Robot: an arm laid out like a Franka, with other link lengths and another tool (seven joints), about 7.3 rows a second.
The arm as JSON. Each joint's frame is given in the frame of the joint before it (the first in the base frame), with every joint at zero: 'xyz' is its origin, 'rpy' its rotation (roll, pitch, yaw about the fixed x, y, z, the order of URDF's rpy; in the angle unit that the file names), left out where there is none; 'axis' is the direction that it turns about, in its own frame. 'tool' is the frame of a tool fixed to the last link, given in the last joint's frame.
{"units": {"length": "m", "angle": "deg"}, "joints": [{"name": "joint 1", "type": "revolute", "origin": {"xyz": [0.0, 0.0, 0.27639], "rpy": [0.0, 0.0, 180.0]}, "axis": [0.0, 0.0, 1.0]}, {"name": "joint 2", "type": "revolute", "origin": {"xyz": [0.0, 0.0, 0.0], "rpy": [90.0, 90.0, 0.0]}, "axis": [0.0, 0.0, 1.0]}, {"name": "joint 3", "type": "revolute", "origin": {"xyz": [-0.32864, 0.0, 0.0], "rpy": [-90.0, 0.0, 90.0]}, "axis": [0.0, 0.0, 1.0]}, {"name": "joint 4", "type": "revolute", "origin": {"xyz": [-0.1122, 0.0, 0.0], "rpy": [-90.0, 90.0, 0.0]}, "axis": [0.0, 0.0, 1.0]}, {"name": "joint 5", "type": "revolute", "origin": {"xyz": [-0.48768, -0.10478, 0.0], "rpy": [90.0, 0.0, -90.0]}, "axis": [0.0, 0.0, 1.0]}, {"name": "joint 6", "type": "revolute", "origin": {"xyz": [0.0, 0.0, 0.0], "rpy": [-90.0, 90.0, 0.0]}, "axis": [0.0, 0.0, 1.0]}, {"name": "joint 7", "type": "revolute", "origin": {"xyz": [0.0, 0.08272, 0.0], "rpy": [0.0, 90.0, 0.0]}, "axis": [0.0, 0.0, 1.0]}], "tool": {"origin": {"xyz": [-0.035, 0.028, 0.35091], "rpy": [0.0, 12.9, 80.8]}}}
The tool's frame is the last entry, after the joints.
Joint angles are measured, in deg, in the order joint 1, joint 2, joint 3, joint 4, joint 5, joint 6, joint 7. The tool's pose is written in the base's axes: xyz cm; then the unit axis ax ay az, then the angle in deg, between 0 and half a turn. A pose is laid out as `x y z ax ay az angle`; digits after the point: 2 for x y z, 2 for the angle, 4 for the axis.
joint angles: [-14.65 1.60 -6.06 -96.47 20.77 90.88 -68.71]
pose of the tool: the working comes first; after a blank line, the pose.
Where each joint sits with the arm in this pose, in the base's axes (m; each line is computed from the numbers above, not from the rounded line before):
joint 1: 0.0000 0.0000 0.2764
joint 2: 0.0000 0.0000 0.2764
joint 3: 0.0089 -0.0023 0.6049
joint 4: 0.1138 -0.0420 0.6018
joint 5: 0.5792 -0.2178 0.6371
joint 6: 0.5792 -0.2178 0.6371
joint 7: 0.6558 -0.2473 0.6267
the tool: 0.7061 -0.1212 0.3001

70.61 -12.12 30.01 -0.8728 -0.4467 -0.1965 155.37
